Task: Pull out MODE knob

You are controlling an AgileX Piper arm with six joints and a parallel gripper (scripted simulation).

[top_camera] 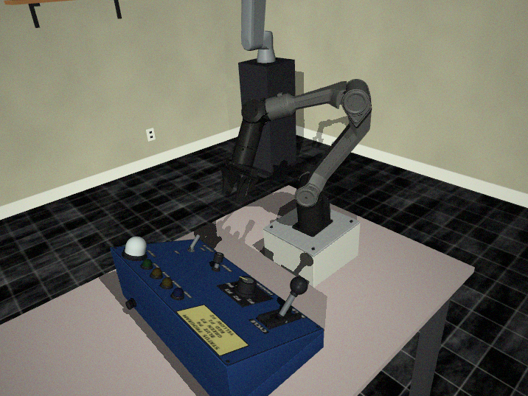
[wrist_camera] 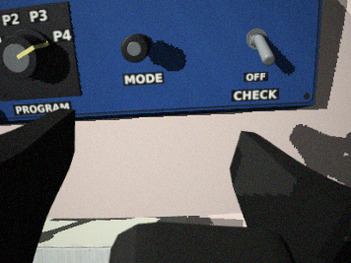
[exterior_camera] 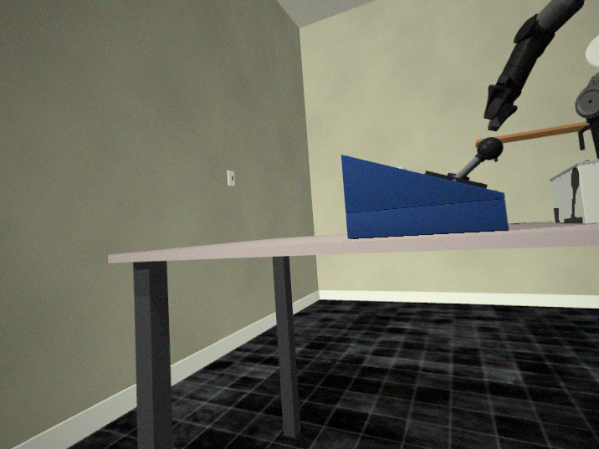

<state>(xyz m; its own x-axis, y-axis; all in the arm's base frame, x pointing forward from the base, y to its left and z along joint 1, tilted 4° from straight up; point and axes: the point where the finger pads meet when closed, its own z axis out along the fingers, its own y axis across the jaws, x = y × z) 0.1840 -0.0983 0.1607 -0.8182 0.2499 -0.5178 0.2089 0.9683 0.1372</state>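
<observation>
Right now my hand is 150 mm above the mode knob, 90 mm short of it and 20 mm to the right of it. Also, from my hand: program dial: 150 mm below, 130 mm to the left, 100 mm ahead; then toggle switch: 150 mm below, 100 mm to the right, 80 mm ahead; then blue console: 170 mm below, 130 mm ahead, 80 mm to the left.
</observation>
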